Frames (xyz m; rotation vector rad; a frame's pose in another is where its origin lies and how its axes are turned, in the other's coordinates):
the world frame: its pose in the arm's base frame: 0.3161 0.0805 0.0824 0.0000 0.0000 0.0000
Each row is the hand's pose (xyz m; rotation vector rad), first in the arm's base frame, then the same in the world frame.
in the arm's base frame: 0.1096 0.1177 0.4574 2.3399 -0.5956 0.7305
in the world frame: -0.2065 0.0372 0.3750 2.3399 -0.5956 0.7305
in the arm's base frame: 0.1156 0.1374 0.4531 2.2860 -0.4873 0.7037
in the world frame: -0.2005 0.0569 0.3707 2.2860 -0.4873 0.7037
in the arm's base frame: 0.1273 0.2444 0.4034 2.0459 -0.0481 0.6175
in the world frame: -0.1888 0.1639 0.3210 2.0459 -0.0481 0.6175
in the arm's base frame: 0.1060 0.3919 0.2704 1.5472 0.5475 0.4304
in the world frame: -0.2101 0.3114 0.1880 1.5472 0.5475 0.4304
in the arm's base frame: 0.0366 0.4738 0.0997 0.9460 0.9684 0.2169
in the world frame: -0.2795 0.3933 0.0173 0.9460 0.9684 0.2169
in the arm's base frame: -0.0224 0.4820 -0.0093 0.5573 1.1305 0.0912
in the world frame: -0.3385 0.4015 -0.0917 0.5573 1.1305 0.0912
